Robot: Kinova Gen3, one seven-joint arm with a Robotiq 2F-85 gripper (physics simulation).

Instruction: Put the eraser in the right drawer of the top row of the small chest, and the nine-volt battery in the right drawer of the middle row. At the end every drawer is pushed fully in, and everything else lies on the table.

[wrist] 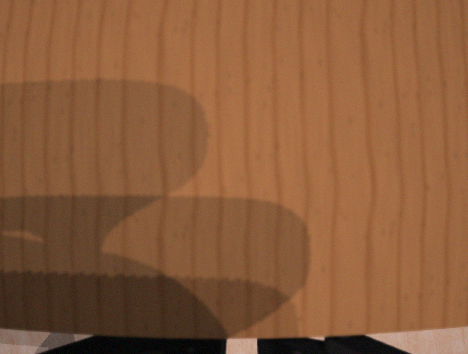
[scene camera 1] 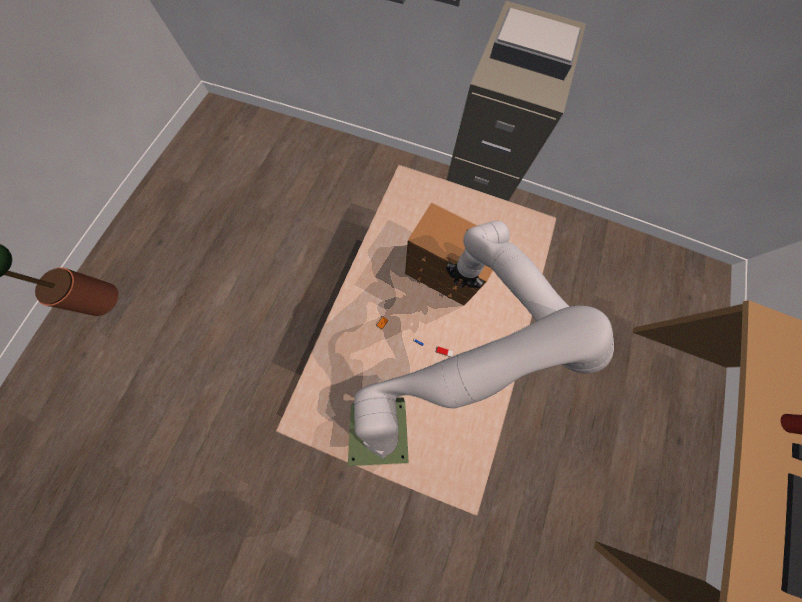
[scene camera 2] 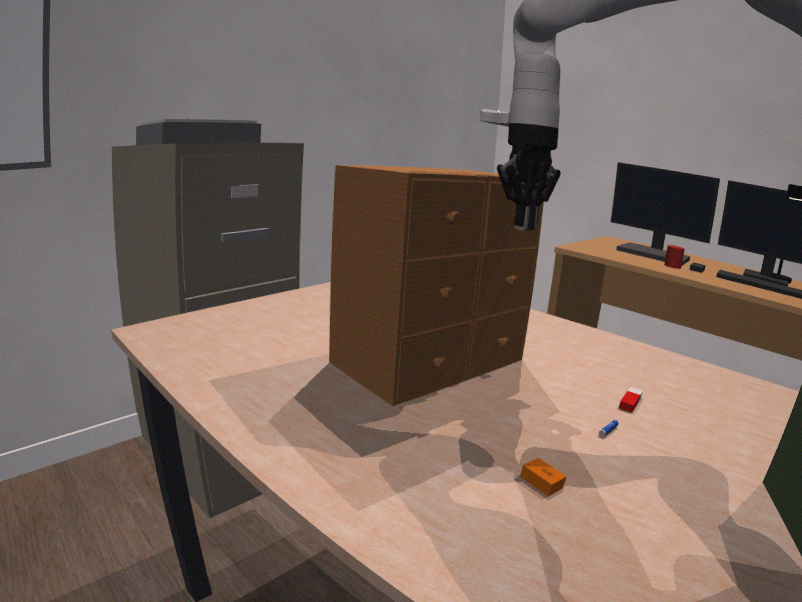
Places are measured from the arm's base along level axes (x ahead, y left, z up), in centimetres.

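Pixels of known places: gripper, fingertip midpoint: (scene camera 1: 458, 283) (scene camera 2: 525, 229).
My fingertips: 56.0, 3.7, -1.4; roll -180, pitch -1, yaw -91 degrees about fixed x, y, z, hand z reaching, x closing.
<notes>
Ahead of a thing's pixels: the offset from my fingertips to its middle, as dx, dy, dz. Level surfaces: height alone.
The small brown chest @[+10.4, +7.7, -8.3] (scene camera 1: 437, 226) (scene camera 2: 369, 272) (wrist: 380, 150) stands on the table, its drawers flush. My gripper (scene camera 1: 462, 281) (scene camera 2: 525, 223) (wrist: 241, 346) points down at the front of the top right drawer @[+9.5, +0.4, +2.0] (scene camera 2: 500, 230). Its fingers are nearly together with a narrow gap, seemingly shut on that drawer's knob, which they hide. The middle right drawer @[+9.5, +0.4, -8.5] (scene camera 2: 492, 294) shows its knob below. The red eraser with a white end @[-19.5, -9.5, -23.6] (scene camera 1: 442, 351) (scene camera 2: 629, 400) lies on the table. An orange block with small dark marks @[-22.5, +18.8, -23.4] (scene camera 1: 382, 322) (scene camera 2: 542, 477), seemingly the nine-volt battery, lies nearer scene camera 2.
A small blue cylinder with a silvery end @[-21.6, +1.7, -23.8] (scene camera 1: 418, 342) (scene camera 2: 608, 428) lies between the eraser and the orange block. The arm's green base plate (scene camera 1: 360, 457) is at the table's opposite end from the chest. A filing cabinet (scene camera 1: 518, 87) (scene camera 2: 145, 233) stands behind the table @[dz -24.3] (scene camera 1: 446, 453) (scene camera 2: 259, 336).
</notes>
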